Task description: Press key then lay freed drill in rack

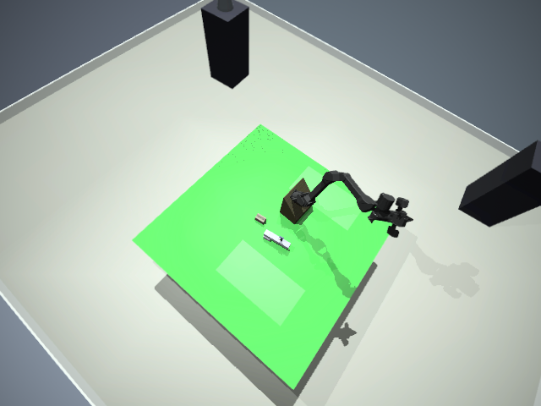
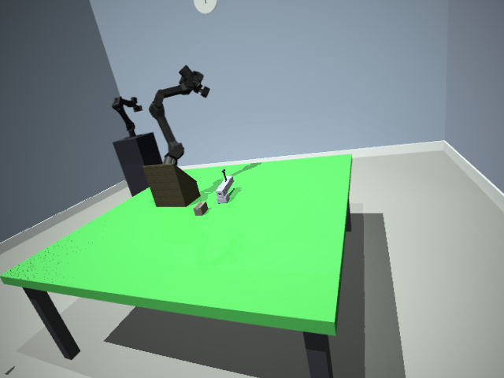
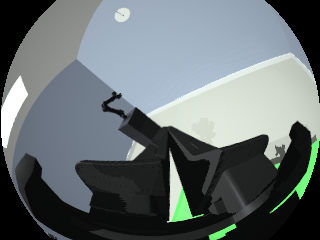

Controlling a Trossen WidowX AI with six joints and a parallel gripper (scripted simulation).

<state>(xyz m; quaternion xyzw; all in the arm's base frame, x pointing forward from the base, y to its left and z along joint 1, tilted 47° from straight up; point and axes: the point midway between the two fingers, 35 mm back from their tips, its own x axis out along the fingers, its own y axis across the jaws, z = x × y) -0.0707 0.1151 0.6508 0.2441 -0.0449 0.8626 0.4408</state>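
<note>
Now: gripper tip 550 mm to the left of the yellow drill, 500 mm above it and 310 mm short of it. The rest, counted from my gripper tip: grey block 530 mm to the right, 510 mm below, 310 mm ahead; then rack 700 mm to the right, 540 mm below, 240 mm ahead.
</note>
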